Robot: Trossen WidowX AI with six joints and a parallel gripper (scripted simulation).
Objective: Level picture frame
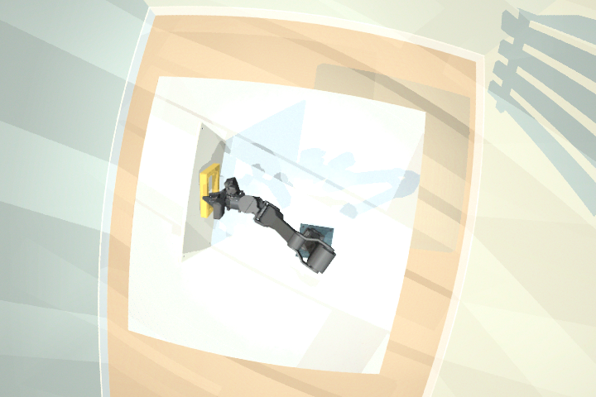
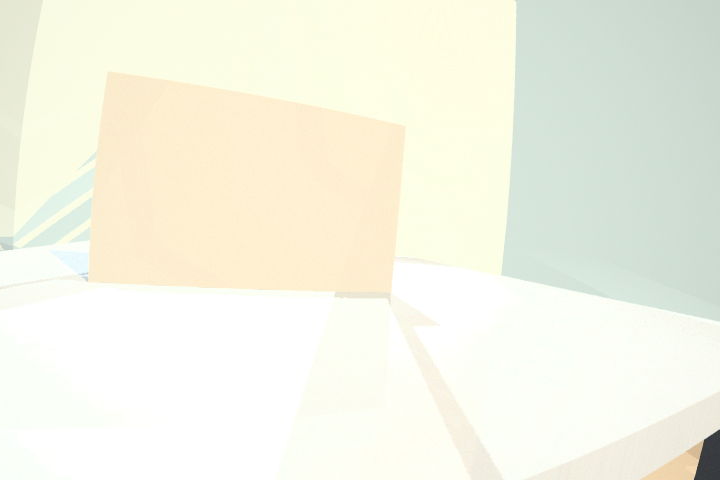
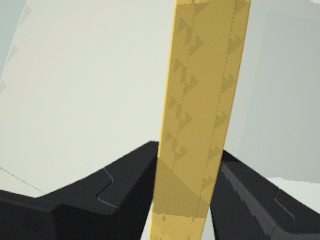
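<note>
My gripper tip is now 10 mm short of the picture frame, 20 mm to the left of it and 50 mm above it. From my gripper tip the other things lie so: grey wall panel: 20 mm ahead, 10 mm to the right, 60 mm below.
</note>
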